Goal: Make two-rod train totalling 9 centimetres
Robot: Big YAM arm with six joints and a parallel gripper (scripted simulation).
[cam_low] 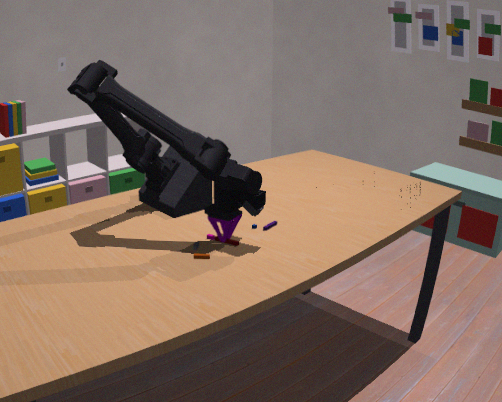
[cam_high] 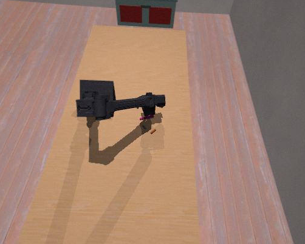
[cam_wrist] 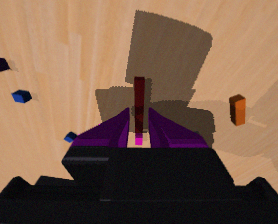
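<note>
Now: hand 1 cm above the red rod. From my hand the other things lie so: orange rod (11 cm to the right, 3 cm ahead, 1 cm below); magenta rod (4 cm behind, 1 cm to the right, 1 cm below); grey rod (8 cm to the right, 2 cm behind, 1 cm below).
</note>
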